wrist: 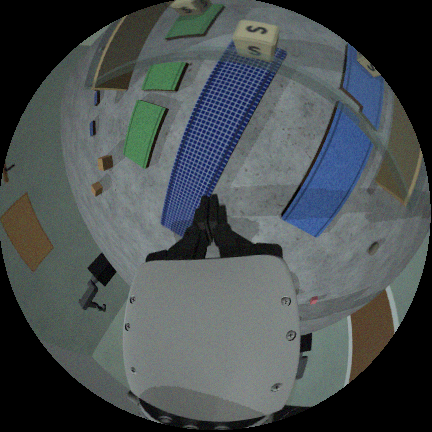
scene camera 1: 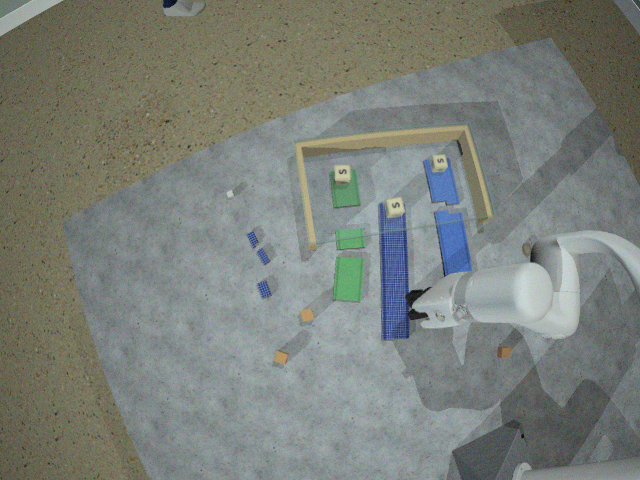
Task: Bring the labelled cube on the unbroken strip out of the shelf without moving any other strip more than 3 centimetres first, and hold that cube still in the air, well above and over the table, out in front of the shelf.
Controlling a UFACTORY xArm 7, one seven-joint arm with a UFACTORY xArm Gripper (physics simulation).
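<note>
The unbroken dark blue checked strip runs from inside the shelf out over the table. Its cube marked S stands on its rear end, inside the shelf, behind the clear top's front edge. My gripper is shut and empty, at the right edge of this strip's front part. The green strip is in separate pieces; a cube stands on its rear piece. The plain blue strip has a rear piece with a cube and a separate front piece.
Small blue checked blocks and a white one lie left of the shelf. Orange blocks lie at the front left, another at the front right. My arm covers the area right of the fingers.
</note>
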